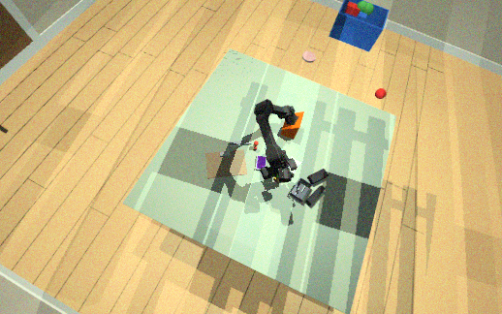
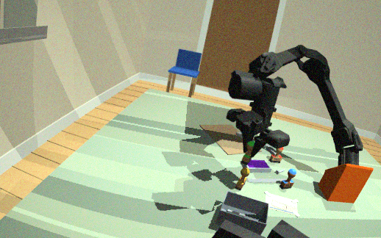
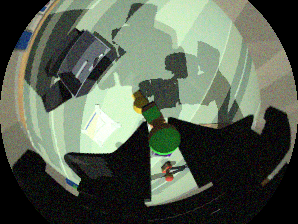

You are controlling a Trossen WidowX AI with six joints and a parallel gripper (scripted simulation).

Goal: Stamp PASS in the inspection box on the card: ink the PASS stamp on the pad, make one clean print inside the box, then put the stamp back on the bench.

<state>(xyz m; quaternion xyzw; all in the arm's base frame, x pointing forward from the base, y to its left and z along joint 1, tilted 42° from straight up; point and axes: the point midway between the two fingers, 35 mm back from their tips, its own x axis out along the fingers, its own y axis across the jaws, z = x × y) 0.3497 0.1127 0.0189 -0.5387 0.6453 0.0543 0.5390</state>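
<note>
My gripper tip is now 110 mm to the left of the purple ink pad, 90 mm above it and 50 mm past it. Round my gripper tip: white card 140 mm behind, 100 mm below, 60 mm to the left; yellow-knobbed stamp 80 mm below, 20 mm to the left, 10 mm behind; green-knobbed stamp right at my gripper tip.
</note>
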